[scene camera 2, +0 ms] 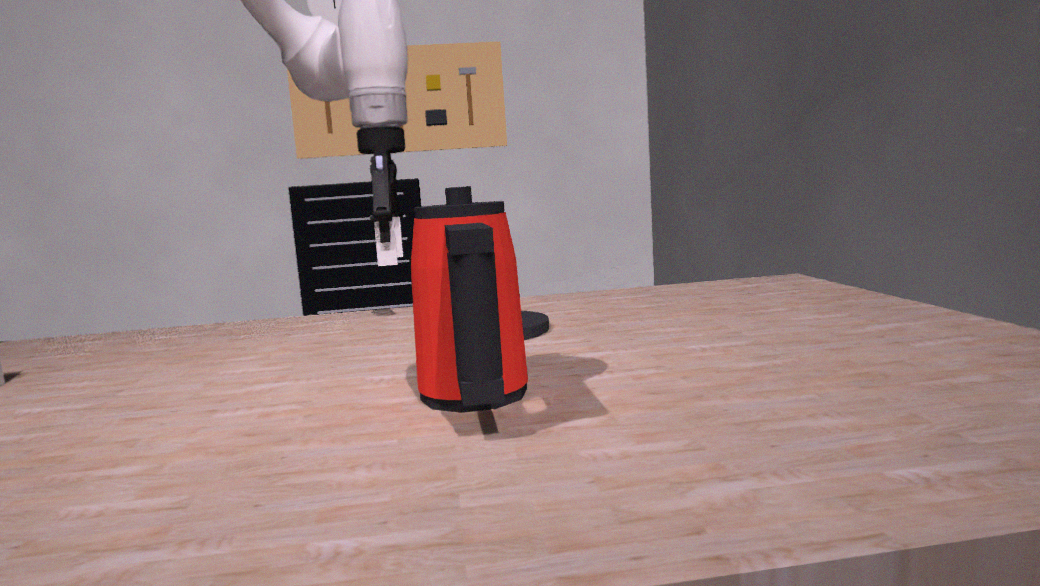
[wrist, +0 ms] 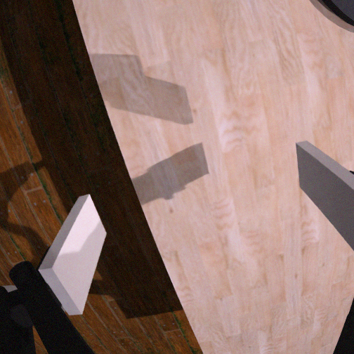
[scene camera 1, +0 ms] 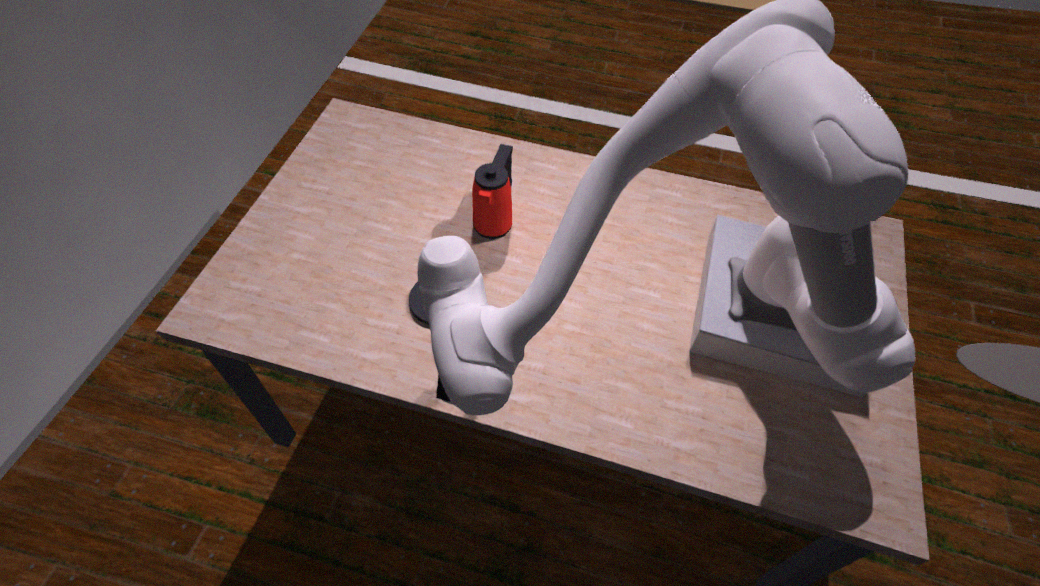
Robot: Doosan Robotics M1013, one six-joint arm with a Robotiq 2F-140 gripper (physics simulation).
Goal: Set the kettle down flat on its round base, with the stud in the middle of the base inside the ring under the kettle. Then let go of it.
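The red kettle (scene camera 1: 491, 212) (scene camera 2: 430, 313) with black lid and handle stands upright on the table; its underside and ring are hidden. The round black base (scene camera 1: 417, 304) (scene camera 2: 536, 323) (wrist: 345, 9) lies flat on the table, apart from the kettle. The arm covers most of it in scene camera 1, and its stud does not show. My gripper (scene camera 2: 388, 251) (wrist: 197, 190) is open and empty, pointing down above the table near its front edge. In scene camera 2 it hangs behind and left of the kettle, level with the kettle's upper part. The arm hides the fingertips in scene camera 1.
The table (scene camera 1: 582, 378) (scene camera 2: 254, 451) (wrist: 240, 210) has its long front edge below my gripper, with the wooden floor (wrist: 30, 125) beyond. The grey arm pedestal (scene camera 1: 720, 291) stands at the table's right. A tool board (scene camera 2: 491, 134) and a black slatted cabinet (scene camera 2: 296, 247) are in the background.
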